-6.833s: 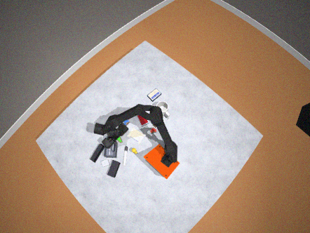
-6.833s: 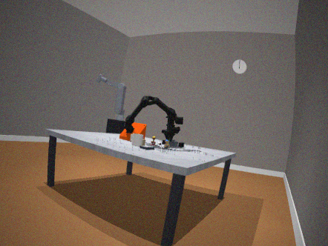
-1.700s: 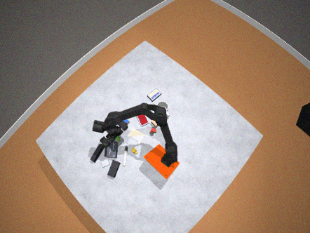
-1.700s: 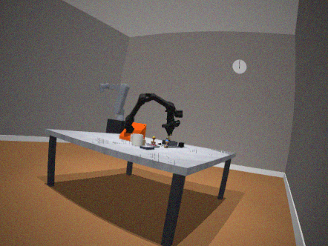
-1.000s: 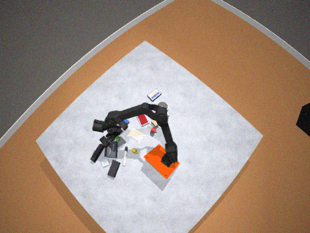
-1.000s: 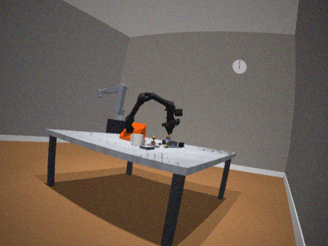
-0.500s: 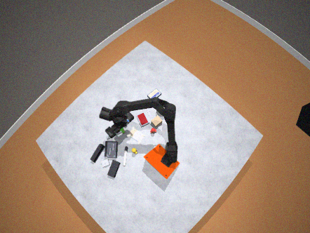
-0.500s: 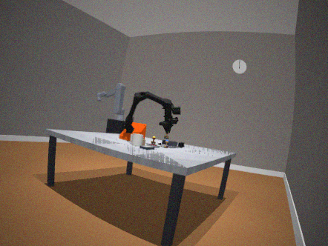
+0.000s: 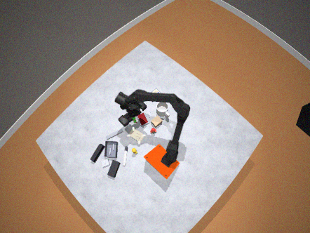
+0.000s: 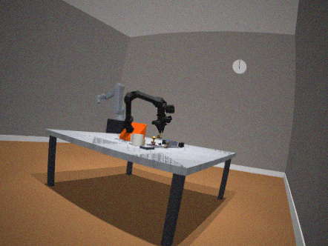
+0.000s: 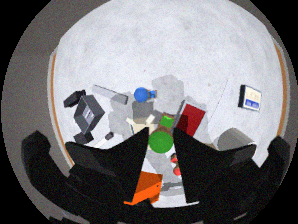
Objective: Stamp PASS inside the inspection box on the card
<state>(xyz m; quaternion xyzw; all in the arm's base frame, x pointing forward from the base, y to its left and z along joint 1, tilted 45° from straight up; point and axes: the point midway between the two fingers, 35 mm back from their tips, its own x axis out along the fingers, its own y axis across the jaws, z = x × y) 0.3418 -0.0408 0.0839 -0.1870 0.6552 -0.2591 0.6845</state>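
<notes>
The dark red ink pad lies 30 mm behind my gripper tip, 50 mm to the right of it and 110 mm below it. Also, from my gripper tip: green PASS stamp 10 mm behind, 20 mm below; then cream card 70 mm behind, 70 mm to the left, 120 mm below; then blue-knobbed stamp 40 mm ahead, 40 mm to the left, 90 mm below.
</notes>
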